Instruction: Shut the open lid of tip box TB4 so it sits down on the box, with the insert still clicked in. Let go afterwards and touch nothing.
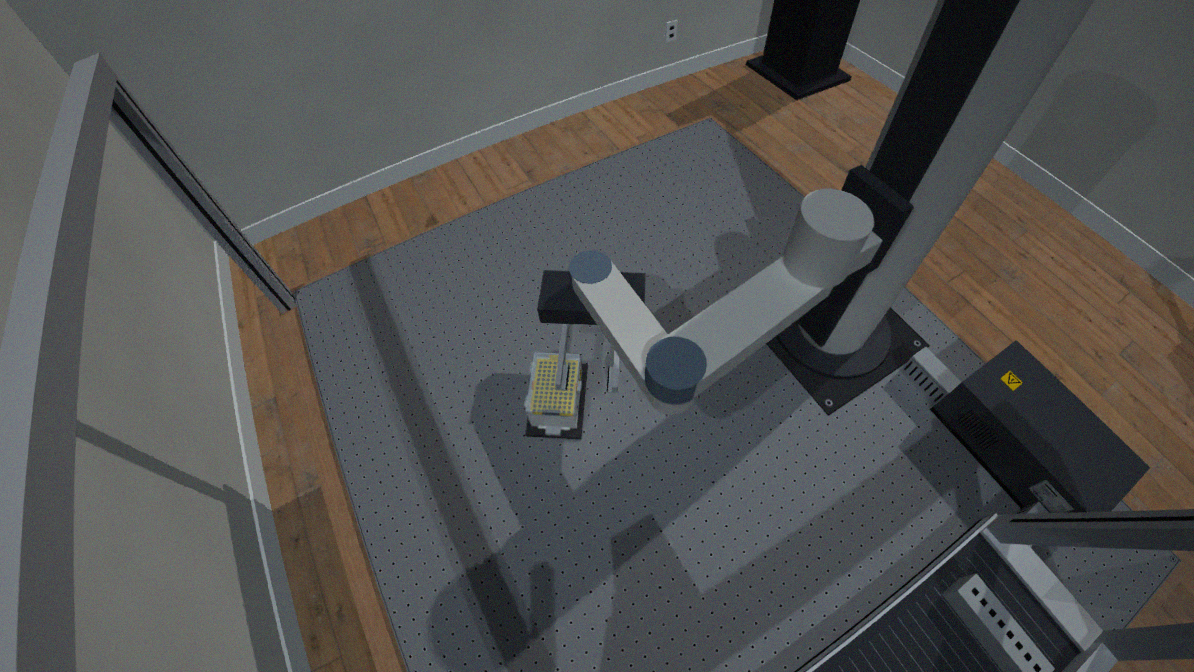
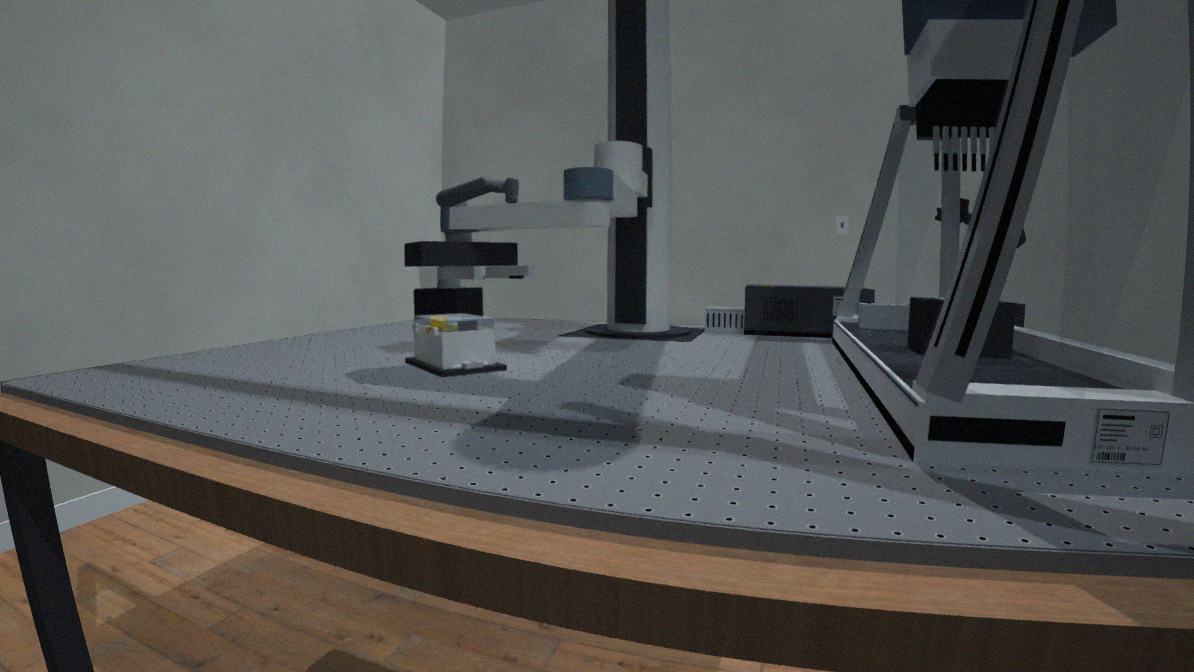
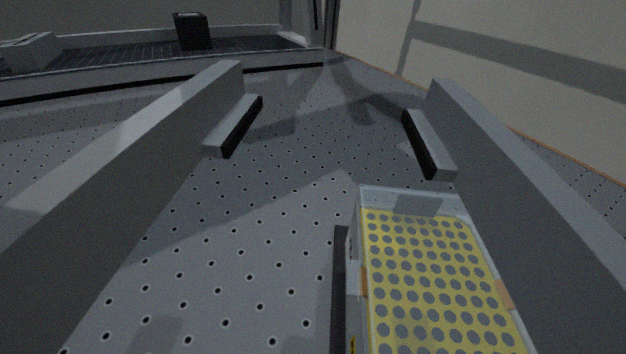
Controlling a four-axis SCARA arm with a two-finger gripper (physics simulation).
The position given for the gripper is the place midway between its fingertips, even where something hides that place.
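Image 1 shows a clear lid (image 1: pixel 543 399), the gripper (image 1: pixel 586 388) and a dark controller box (image 1: pixel 1051 435). Visible again in image 2: the gripper (image 2: pixel 504 272), the lid (image 2: pixel 455 322) and the box (image 2: pixel 815 306). Image 3 contains the lid (image 3: pixel 423 272) and the gripper (image 3: pixel 333 90).
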